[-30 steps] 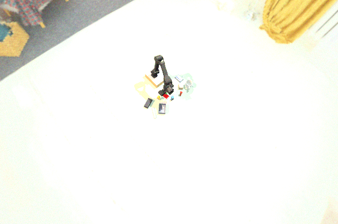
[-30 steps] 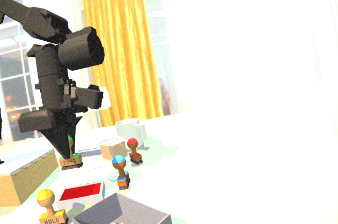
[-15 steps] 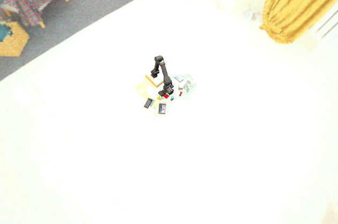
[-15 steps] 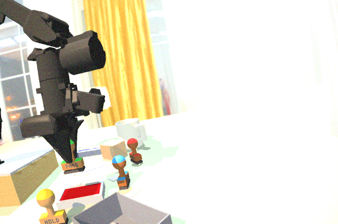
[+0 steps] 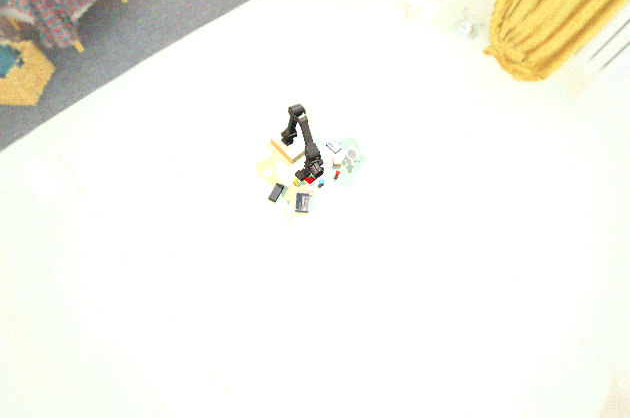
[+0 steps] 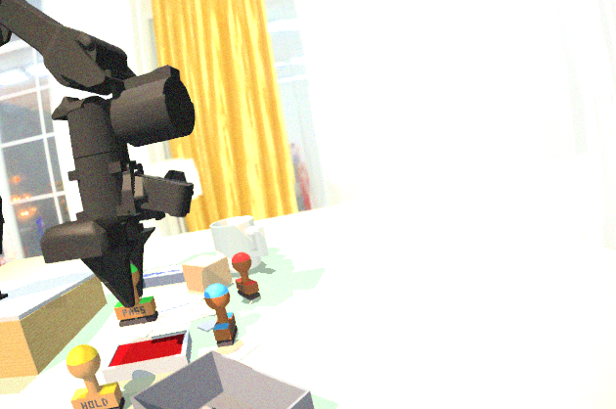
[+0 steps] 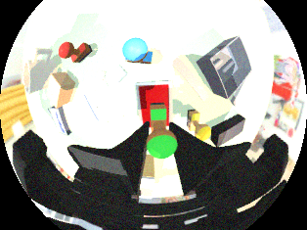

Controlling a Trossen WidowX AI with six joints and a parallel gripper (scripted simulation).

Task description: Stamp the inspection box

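Right now my gripper tip is 70 mm above the red ink pad. Also, from my gripper tip: yellow-knobbed hold stamp: 30 mm behind, 80 mm to the right, 50 mm below; then green-topped pass stamp: right at my gripper tip; then blue-knobbed stamp: 80 mm ahead, 30 mm to the left, 50 mm below.
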